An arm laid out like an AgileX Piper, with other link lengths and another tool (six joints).
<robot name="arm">
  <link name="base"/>
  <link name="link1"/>
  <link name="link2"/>
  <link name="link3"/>
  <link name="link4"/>
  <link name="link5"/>
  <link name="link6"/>
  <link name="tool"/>
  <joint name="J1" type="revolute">
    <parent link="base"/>
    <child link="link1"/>
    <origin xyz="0 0 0.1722" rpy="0 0 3.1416"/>
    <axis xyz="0 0 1"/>
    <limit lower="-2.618" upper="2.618"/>
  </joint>
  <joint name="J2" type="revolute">
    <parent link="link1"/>
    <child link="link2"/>
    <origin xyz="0 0 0" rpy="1.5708 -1.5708 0"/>
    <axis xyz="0 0 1"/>
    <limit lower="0" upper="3.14"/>
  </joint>
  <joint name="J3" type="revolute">
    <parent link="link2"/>
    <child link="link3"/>
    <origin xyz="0.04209 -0.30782 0" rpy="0 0 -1.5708"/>
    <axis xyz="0 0 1"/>
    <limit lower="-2.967" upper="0"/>
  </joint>
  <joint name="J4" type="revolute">
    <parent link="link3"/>
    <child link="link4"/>
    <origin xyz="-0.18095 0.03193 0" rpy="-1.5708 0 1.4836"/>
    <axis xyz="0 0 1"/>
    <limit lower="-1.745" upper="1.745"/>
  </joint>
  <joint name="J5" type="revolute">
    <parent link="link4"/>
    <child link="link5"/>
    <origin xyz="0 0 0" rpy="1.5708 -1.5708 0"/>
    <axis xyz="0 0 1"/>
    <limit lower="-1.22" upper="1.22"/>
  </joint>
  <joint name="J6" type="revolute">
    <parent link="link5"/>
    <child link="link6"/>
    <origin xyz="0.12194 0 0" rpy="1.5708 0 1.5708"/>
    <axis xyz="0 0 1"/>
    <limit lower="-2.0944" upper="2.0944"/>
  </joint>
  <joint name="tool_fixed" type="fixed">
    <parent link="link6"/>
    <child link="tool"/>
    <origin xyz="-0.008 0.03 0.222" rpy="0 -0.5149 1.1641"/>
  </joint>
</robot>
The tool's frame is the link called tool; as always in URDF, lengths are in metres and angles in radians.
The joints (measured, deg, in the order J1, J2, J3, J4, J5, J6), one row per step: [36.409 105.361 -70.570 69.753 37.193 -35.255]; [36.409 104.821 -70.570 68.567 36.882 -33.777]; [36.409 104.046 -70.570 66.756 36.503 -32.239]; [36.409 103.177 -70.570 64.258 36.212 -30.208]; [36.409 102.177 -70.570 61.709 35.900 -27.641]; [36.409 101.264 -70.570 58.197 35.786 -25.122]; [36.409 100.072 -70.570 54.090 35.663 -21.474]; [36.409 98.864 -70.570 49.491 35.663 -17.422]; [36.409 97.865 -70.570 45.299 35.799 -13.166]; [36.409 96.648 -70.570 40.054 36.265 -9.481]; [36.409 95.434 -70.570 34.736 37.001 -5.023]
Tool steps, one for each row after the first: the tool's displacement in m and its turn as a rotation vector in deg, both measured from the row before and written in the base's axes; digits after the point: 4 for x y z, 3 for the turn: [0.0012 -0.0026 0.0009 -0.353 -0.035 -0.525]; [0.0011 -0.0040 0.0010 -0.638 -0.556 -0.334]; [0.0005 -0.0052 -0.0001 -0.964 -0.580 -0.269]; [0.0012 -0.0055 0.0011 -0.814 -0.347 -0.642]; [0.0001 -0.0074 -0.0025 -1.541 -0.755 -0.104]; [0.0012 -0.0090 -0.0014 -1.576 -0.531 -0.681]; [0.0017 -0.0104 -0.0024 -1.822 -0.539 -0.806]; [0.0021 -0.0099 -0.0027 -1.587 -0.025 -1.173]; [0.0014 -0.0129 -0.0039 -2.426 -1.050 -0.350]; [0.0018 -0.0141 -0.0040 -2.366 -0.520 -0.953]
